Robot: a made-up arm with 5 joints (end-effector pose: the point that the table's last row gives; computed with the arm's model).
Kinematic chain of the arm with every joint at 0, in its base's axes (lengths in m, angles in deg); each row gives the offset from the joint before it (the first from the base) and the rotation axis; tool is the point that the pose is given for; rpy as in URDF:
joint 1: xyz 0.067 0 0.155 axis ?
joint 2: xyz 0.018 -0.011 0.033 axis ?
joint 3: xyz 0.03 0 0.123 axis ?
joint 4: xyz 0.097 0 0.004 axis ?
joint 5: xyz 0.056 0.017 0 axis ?
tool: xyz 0 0 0 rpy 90 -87.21 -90
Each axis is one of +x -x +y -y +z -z.
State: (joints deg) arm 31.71 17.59 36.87 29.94 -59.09
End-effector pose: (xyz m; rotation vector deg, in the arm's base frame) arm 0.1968 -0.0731 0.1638 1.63 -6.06 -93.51
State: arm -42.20 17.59 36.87 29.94 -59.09
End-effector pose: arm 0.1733 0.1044 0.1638 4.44 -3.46 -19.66
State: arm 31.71 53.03 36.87 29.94 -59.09
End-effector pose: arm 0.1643 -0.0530 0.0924 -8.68 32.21 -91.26
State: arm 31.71 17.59 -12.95 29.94 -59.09
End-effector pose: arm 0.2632 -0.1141 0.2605 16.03 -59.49 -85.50
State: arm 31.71 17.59 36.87 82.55 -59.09
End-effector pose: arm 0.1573 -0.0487 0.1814 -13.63 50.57 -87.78
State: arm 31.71 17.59 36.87 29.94 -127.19
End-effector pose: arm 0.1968 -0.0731 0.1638 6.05 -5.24 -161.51
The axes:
joint 1: -z
joint 2: +y
joint 3: +y
joint 4: +y
joint 5: -x

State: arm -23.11 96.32 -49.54 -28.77 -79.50
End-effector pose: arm 0.3034 0.1074 0.0594 59.59 -45.39 -50.92
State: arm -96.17 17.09 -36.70 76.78 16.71
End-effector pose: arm 0.0392 0.2014 0.2860 25.21 -28.87 106.64
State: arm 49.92 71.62 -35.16 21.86 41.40
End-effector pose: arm 0.2351 -0.1905 0.0962 -22.15 -22.72 -11.02
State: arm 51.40 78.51 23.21 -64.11 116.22
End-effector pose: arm 0.1797 -0.1315 0.0531 -54.40 -7.24 57.48
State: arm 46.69 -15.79 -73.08 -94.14 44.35
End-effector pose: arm 0.0408 0.0366 0.4086 60.58 62.46 -4.10
